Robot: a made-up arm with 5 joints. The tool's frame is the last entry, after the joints. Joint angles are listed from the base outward.
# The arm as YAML. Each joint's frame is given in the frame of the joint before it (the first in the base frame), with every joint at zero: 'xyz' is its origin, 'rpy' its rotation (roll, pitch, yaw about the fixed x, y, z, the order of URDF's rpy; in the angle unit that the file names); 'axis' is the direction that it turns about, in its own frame. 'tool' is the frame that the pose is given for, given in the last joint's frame.
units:
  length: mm
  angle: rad
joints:
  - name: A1
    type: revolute
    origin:
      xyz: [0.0, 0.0, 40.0]
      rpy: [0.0, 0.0, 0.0]
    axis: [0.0, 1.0, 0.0]
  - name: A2
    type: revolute
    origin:
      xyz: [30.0, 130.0, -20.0]
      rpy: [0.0, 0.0, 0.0]
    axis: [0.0, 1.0, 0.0]
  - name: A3
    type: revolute
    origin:
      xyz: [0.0, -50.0, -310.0]
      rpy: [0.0, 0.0, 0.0]
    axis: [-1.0, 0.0, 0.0]
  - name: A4
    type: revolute
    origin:
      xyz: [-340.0, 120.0, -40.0]
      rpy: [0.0, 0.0, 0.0]
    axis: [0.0, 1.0, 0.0]
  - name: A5
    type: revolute
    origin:
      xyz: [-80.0, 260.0, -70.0]
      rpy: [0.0, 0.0, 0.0]
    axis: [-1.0, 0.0, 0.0]
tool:
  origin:
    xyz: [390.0, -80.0, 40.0]
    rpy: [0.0, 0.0, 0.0]
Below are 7 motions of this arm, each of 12 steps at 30 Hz.
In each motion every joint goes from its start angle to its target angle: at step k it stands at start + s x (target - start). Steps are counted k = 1, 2, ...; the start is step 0. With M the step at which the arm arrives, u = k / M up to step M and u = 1 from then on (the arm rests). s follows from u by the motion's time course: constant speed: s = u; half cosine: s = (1 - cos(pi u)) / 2; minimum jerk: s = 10 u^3 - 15 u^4 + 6 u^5.
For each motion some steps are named. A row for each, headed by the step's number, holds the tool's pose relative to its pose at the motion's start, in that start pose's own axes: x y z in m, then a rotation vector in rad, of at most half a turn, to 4 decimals.
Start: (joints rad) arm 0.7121 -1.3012 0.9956 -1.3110 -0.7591
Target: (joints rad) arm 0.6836 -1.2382 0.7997 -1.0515 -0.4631
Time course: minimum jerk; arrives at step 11
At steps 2, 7, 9, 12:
2: 0.0013 -0.0027 0.0009 -0.0097 0.0036 -0.0145
7: 0.0176 -0.0416 0.0133 -0.1488 0.0875 -0.2291
9: 0.0212 -0.0521 0.0162 -0.1861 0.1231 -0.2892
12: 0.0218 -0.0542 0.0167 -0.1936 0.1312 -0.3016

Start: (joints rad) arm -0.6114 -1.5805 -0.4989 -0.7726 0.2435
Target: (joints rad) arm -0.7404 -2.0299 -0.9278 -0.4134 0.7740
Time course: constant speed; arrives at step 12
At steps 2, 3, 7, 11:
2: 0.0096 -0.0102 -0.0070 -0.0026 -0.0187 -0.0182
3: 0.0144 -0.0149 -0.0101 -0.0023 -0.0274 -0.0240
7: 0.0334 -0.0320 -0.0190 0.0067 -0.0619 -0.0242
11: 0.0506 -0.0462 -0.0224 0.0210 -0.1048 0.0128

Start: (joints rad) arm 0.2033 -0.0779 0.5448 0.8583 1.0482
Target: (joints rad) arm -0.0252 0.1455 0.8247 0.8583 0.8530
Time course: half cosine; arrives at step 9
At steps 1, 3, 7, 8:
1: 0.0024 0.0001 -0.0034 0.0004 0.0055 -0.0033
3: 0.0196 0.0003 -0.0283 0.0036 0.0451 -0.0287
7: 0.0616 -0.0069 -0.1039 0.0124 0.1527 -0.1108
8: 0.0665 -0.0088 -0.1146 0.0135 0.1667 -0.1231

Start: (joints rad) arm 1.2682 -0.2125 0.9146 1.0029 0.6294
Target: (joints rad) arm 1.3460 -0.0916 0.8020 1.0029 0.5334
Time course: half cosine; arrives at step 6
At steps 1, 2, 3, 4, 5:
1: -0.0088 0.0040 -0.0055 0.0016 -0.0004 0.0145
2: -0.0330 0.0143 -0.0205 0.0063 -0.0007 0.0543
3: -0.0668 0.0264 -0.0412 0.0133 0.0011 0.1088
4: -0.1013 0.0365 -0.0619 0.0209 0.0054 0.1634
5: -0.1269 0.0425 -0.0770 0.0269 0.0101 0.2034

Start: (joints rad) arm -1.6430 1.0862 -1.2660 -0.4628 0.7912
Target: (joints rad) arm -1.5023 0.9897 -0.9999 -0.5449 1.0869
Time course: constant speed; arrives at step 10
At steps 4, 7, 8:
4: -0.0164 0.0312 -0.0016 -0.2204 -0.0435 0.0027
7: -0.0297 0.0558 -0.0057 -0.3846 -0.0777 0.0039
8: -0.0344 0.0641 -0.0077 -0.4391 -0.0894 0.0042

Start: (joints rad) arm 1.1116 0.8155 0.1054 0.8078 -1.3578
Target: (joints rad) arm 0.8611 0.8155 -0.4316 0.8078 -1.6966
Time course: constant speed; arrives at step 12
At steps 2, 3, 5, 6, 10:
2: 0.0026 0.0402 -0.0281 0.1201 0.0542 0.0526
3: 0.0022 0.0608 -0.0410 0.1791 0.0834 0.0780
5: -0.0021 0.1025 -0.0647 0.2947 0.1459 0.1269
6: -0.0061 0.1235 -0.0754 0.3513 0.1793 0.1502
10: -0.0333 0.2060 -0.1096 0.5687 0.3269 0.2352

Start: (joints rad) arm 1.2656 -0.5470 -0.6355 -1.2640 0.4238
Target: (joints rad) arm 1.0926 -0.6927 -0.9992 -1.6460 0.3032
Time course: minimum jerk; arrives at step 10
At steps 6, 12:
6: 0.0006 -0.1492 0.0321 0.2732 -0.3058 -0.3589
12: -0.0187 -0.2233 0.0286 0.3933 -0.4386 -0.5270

